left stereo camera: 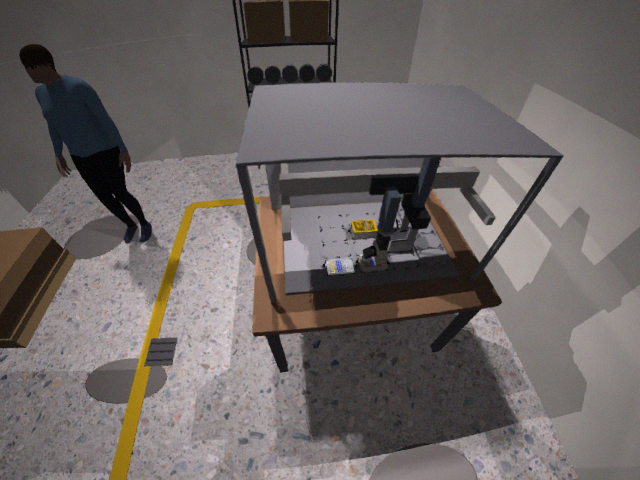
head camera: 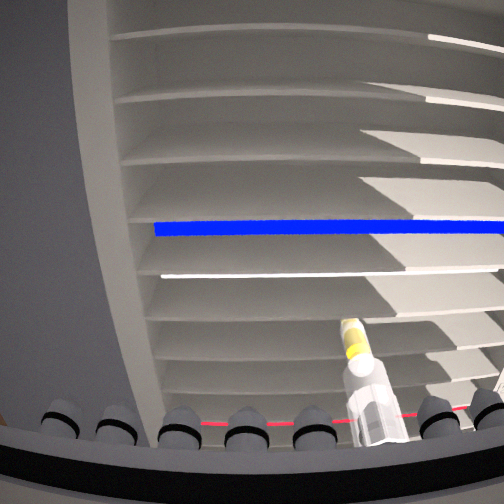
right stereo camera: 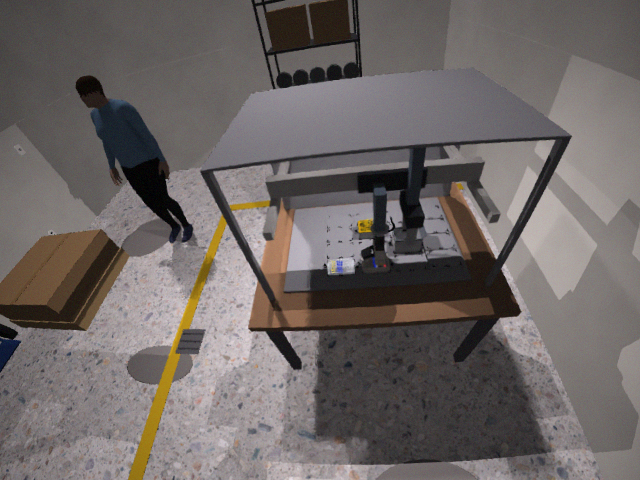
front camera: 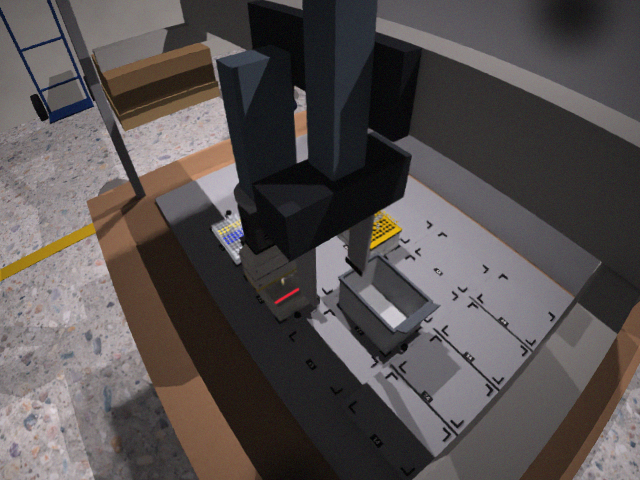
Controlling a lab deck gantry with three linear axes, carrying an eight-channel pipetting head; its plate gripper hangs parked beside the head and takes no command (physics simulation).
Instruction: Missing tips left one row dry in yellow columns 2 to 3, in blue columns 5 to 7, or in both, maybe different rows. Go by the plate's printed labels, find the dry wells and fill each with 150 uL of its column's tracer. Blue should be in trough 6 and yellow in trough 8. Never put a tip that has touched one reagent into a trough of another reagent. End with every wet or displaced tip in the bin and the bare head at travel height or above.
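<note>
The pipetting head (front camera: 330, 196) is low over the trough block (front camera: 283, 310) (head camera: 95, 200). In the head view one tip (head camera: 355, 340) is mounted, with yellow liquid inside; its lower end is hidden behind a divider. The other visible nozzles (head camera: 313, 430) are bare. A blue strip (head camera: 325, 227) and a red line (head camera: 212, 424) show in the troughs. The plate (front camera: 236, 257) (left stereo camera: 339, 266) (right stereo camera: 340, 266) has yellow and blue wells, too small to read here. My parked plate gripper (front camera: 334, 284) hangs beside the head, its fingers apart and nothing between them. The grey bin (front camera: 359, 317) stands nearby.
The yellow tip rack (front camera: 386, 235) (left stereo camera: 364, 227) (right stereo camera: 365, 225) stands behind the head, partly covered in the front view. The enclosure posts (left stereo camera: 258, 232) (right stereo camera: 240, 237) rise at the table's front corners. A person (left stereo camera: 85, 118) (right stereo camera: 126, 134) stands left of the table.
</note>
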